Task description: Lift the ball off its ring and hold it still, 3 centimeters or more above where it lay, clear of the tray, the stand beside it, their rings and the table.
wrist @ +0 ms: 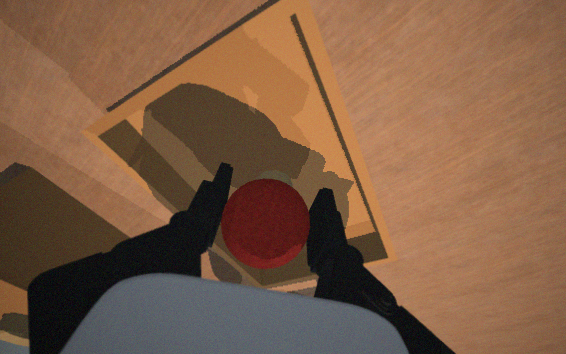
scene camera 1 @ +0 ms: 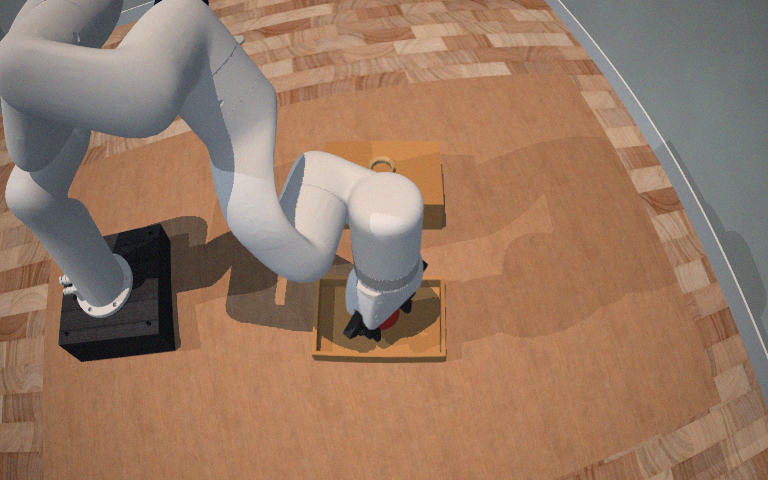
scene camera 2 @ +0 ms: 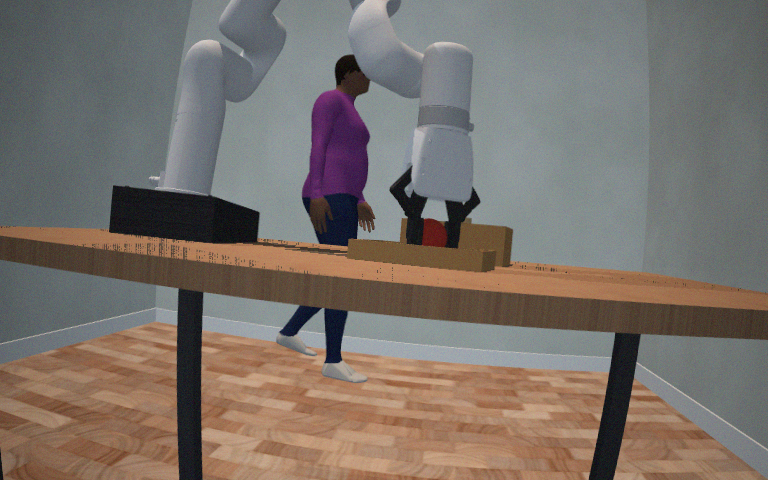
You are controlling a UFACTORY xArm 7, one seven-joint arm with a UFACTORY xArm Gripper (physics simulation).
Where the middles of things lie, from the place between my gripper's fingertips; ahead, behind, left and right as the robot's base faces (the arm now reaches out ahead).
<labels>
Now: the shallow tray (scene camera 1: 419,336) 10 mm to the left of my hand, 10 mm below it and 10 mm behind it. From my hand the other things lie so: box-shaped stand (scene camera 1: 420,161): 230 mm to the left, 50 mm ahead, 20 mm above; then red ball (wrist: 265,223): 10 mm to the left, 10 mm behind, 10 mm above.
</labels>
